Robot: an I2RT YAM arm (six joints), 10 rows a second.
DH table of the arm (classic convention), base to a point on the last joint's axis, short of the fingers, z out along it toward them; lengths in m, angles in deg. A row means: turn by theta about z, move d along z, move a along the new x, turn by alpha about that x. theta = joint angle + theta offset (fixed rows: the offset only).
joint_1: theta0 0; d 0.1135; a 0.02; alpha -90
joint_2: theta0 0; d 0; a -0.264; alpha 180
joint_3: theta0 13.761; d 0; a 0.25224; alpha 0
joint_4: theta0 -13.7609; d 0; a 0.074; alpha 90
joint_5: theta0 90; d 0; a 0; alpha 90
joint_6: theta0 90; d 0.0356; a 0; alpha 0
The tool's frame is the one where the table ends.
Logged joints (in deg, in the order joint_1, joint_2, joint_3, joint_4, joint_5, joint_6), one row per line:
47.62 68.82 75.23 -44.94 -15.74 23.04
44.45 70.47 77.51 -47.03 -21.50 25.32
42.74 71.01 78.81 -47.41 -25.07 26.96
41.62 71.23 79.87 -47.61 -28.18 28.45
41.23 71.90 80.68 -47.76 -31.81 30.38
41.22 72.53 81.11 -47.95 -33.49 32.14
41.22 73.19 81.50 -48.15 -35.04 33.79
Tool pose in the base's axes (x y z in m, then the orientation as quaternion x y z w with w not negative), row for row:
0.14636 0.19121 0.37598 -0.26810 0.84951 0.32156 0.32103
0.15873 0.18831 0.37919 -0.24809 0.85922 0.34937 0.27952
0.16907 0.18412 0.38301 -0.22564 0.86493 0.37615 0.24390
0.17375 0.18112 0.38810 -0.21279 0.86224 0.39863 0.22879
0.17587 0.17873 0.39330 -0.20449 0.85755 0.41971 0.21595
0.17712 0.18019 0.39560 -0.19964 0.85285 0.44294 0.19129
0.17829 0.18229 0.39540 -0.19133 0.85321 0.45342 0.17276
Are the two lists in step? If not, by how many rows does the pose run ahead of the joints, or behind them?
The pose runs 1 row behind the joints: the pose in row i belongs to the joints in row i - 1.
